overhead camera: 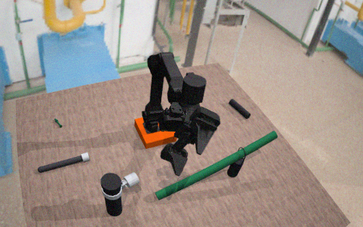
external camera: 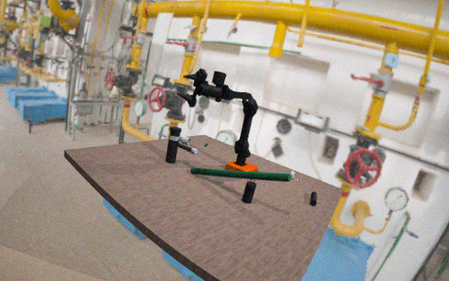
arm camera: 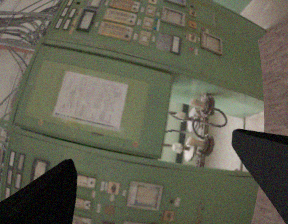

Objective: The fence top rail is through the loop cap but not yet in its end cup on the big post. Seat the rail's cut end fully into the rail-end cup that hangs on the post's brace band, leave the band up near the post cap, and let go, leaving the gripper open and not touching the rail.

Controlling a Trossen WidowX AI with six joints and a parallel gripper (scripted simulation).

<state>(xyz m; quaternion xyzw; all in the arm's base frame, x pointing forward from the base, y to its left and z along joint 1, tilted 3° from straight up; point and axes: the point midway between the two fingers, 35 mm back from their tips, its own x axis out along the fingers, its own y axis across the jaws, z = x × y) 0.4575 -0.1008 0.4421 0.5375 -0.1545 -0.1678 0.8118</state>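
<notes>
My gripper tip is now 310 mm above the white rail-end cup, 190 mm past it and 80 mm to the left of it. Also, from my gripper tip: short black cylinder 630 mm to the left, 530 mm behind, 440 mm below; then small green piece 680 mm behind, 450 mm below, 300 mm to the right; then dark line post 390 mm to the left, 360 mm below, 190 mm behind.
</notes>
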